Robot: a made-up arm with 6 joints.
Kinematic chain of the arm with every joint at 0, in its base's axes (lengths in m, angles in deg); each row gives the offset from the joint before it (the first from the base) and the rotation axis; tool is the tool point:
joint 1: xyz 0 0 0.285 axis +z
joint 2: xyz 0 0 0 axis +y
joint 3: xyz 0 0 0.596 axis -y
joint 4: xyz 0 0 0 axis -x
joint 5: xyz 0.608 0 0 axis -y
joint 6: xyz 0 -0.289 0 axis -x
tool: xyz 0 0 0
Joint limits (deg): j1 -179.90..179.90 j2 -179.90..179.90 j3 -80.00..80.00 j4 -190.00..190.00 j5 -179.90..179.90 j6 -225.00..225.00
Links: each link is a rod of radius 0.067 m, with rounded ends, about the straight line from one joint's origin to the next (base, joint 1, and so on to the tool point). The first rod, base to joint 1, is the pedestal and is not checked.
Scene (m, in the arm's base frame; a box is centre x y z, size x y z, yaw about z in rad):
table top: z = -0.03
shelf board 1: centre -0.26 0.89 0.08 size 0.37 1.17 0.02 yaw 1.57
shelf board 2: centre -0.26 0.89 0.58 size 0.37 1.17 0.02 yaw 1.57
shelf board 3: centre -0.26 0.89 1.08 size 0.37 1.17 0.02 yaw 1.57
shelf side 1: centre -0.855 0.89 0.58 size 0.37 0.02 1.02 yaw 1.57
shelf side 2: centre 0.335 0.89 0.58 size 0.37 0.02 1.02 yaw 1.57
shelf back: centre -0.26 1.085 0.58 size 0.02 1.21 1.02 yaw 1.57
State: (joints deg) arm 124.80 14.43 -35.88 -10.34 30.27 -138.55
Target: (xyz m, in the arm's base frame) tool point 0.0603 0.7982 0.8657
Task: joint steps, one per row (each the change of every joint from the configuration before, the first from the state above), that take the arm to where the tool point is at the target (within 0.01 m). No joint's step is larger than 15 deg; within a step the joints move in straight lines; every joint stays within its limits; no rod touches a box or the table.
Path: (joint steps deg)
1: -6.41 -7.75 -1.23 3.89 -1.17 11.34
2: -6.42 -7.76 -1.22 3.90 -1.16 11.34
3: -6.41 -7.75 -1.23 3.89 -1.17 11.34
4: -6.42 -7.76 -1.23 3.90 -1.16 11.34
5: 1.85 7.50 12.42 1.11 1.16 -11.34
6: 1.84 7.50 12.43 1.12 1.17 -11.34
7: 1.85 7.49 12.42 1.12 1.16 -11.34
8: 1.85 7.50 12.42 1.12 1.17 -11.34

